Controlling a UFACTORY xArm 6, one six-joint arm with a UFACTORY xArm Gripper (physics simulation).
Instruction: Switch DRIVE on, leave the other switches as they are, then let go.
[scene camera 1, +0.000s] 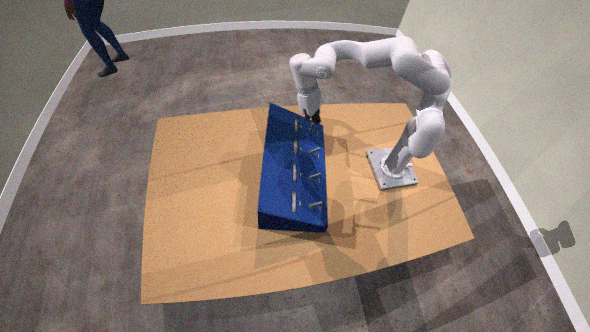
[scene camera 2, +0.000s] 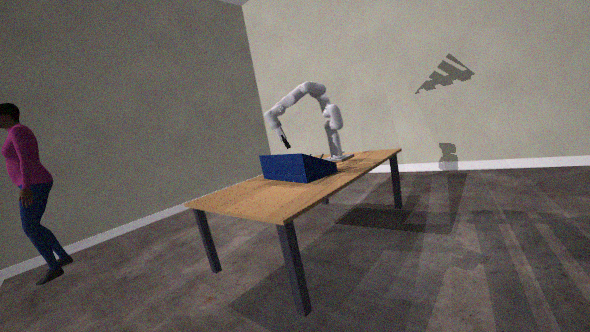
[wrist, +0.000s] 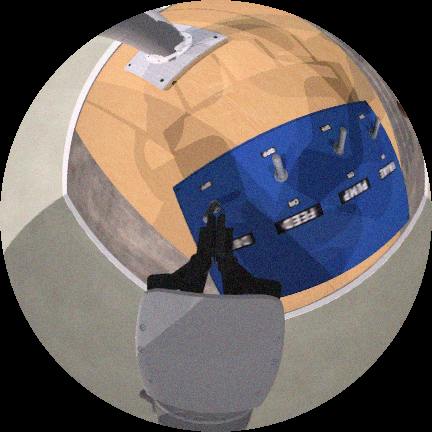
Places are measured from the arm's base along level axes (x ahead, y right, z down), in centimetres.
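Where they show: gripper, between the fingertips: (scene camera 1: 316, 122) (scene camera 2: 289, 147) (wrist: 216, 222); arm's base, origin of its link: (scene camera 1: 392, 167) (scene camera 2: 336, 157) (wrist: 168, 46).
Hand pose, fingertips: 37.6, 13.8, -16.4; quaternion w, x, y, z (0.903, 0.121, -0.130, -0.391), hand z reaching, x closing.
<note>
Things, the pixels of their top centre, and the offset from my fingertips, as dx, dy, dz. "spot": a spot on its surface instead. Level surfaces: height alone.
- DRIVE lever, centre of its top: (wrist: 205, 219) +0.3, +3.6, +4.5
- partly hidden name plate, a spot on its surface: (wrist: 244, 242) spot: +7.8, +2.5, +6.2
- FEED lever, centre of its top: (wrist: 281, 169) (scene camera 1: 316, 147) +1.0, -8.5, +5.5
- PUMP lever, centre of its top: (wrist: 348, 140) (scene camera 1: 316, 172) +3.0, -20.3, +5.5
- last lever, centre of its top: (scene camera 1: 317, 201) +4.9, -32.1, +5.5
- wooden table, height of its surface: dz +18.5
The blue switch panel (scene camera 1: 276, 175) (scene camera 2: 282, 167) (wrist: 310, 255) stands on the table. The DRIVE lever (wrist: 213, 206) is at its far end in scene camera 1. In the wrist view it appears tilted away from its OFF label, toward the partly hidden name plate (wrist: 244, 242). My gripper (scene camera 1: 314, 121) (scene camera 2: 287, 147) (wrist: 216, 222) is shut and empty, with its tips over or beside that lever; contact cannot be told. The FEED lever (scene camera 1: 314, 150) (wrist: 279, 167) and PUMP lever (scene camera 1: 315, 176) (wrist: 341, 141) lean toward OFF, as does the last lever (scene camera 1: 315, 205) (wrist: 375, 128).
The wooden table (scene camera 1: 200, 200) (scene camera 2: 250, 202) (wrist: 215, 100) carries the panel and the arm's base plate (scene camera 1: 375, 165) (wrist: 145, 70). The FEED lever stands nearest the DRIVE lever. A person (scene camera 1: 97, 37) (scene camera 2: 30, 165) is on the floor beyond the table.
</note>
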